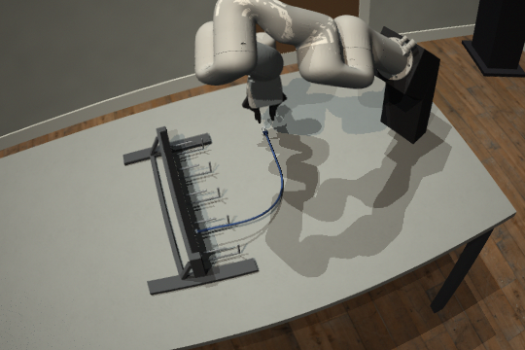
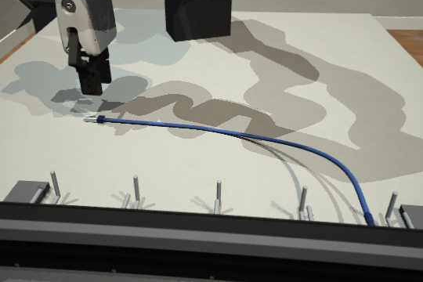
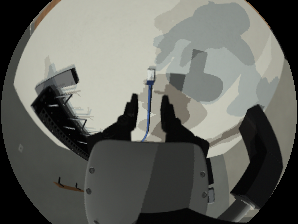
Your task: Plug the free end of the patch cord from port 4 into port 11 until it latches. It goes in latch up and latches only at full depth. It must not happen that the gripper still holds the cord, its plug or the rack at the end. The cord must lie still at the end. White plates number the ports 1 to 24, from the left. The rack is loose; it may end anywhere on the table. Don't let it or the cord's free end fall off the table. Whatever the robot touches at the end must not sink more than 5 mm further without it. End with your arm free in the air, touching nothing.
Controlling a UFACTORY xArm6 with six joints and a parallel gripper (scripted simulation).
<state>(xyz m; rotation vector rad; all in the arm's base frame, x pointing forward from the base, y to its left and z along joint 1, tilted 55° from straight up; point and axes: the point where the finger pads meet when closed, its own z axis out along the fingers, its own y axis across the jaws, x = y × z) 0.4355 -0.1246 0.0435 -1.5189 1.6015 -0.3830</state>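
Right now the plug is 20 mm to the right of my hand and 80 mm below it.
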